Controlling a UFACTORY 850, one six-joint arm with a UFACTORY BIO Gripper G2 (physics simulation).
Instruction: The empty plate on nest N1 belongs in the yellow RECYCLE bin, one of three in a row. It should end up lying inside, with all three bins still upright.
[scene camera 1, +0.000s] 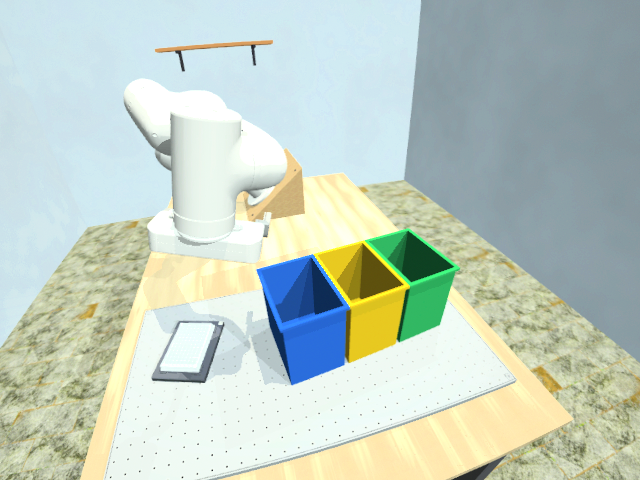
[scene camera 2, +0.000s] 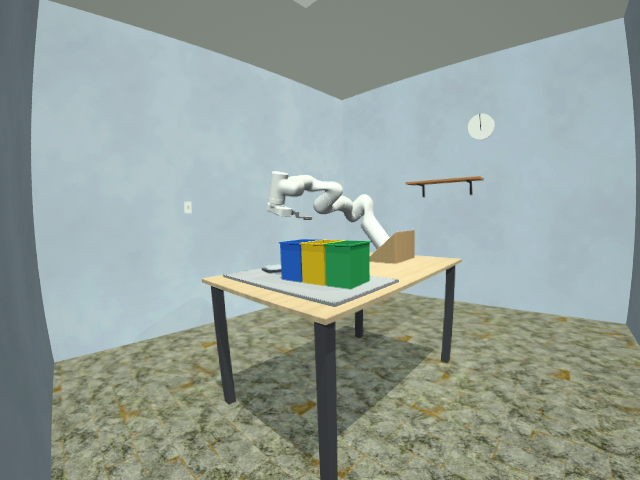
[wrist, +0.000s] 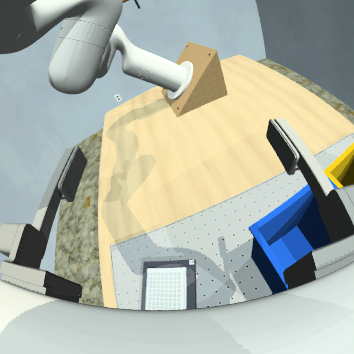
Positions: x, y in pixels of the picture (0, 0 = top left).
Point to a green bin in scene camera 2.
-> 347, 262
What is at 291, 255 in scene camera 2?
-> A blue bin.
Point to a blue bin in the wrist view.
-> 284, 235
